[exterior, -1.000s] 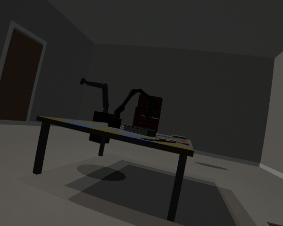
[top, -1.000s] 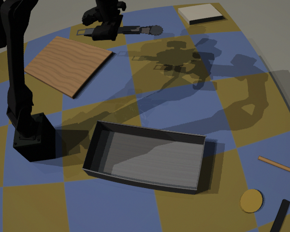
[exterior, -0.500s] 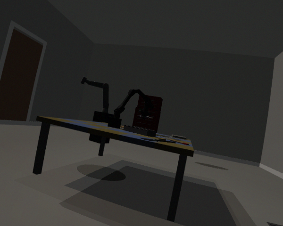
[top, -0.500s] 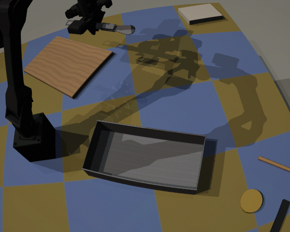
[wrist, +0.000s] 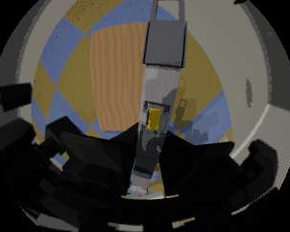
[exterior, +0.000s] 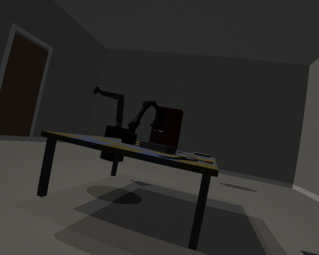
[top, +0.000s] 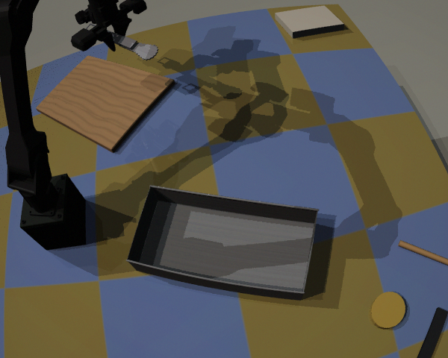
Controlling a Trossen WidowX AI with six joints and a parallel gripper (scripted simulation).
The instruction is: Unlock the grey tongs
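Right now my gripper tip is 10 cm past the wooden board and 15 cm above it. The rest, counted from my gripper tip: black bar (57 cm ahead, 75 cm to the right, 15 cm below); white flat block (49 cm ahead, 27 cm to the left, 14 cm below); roasting tin (25 cm ahead, 42 cm to the right, 13 cm below).
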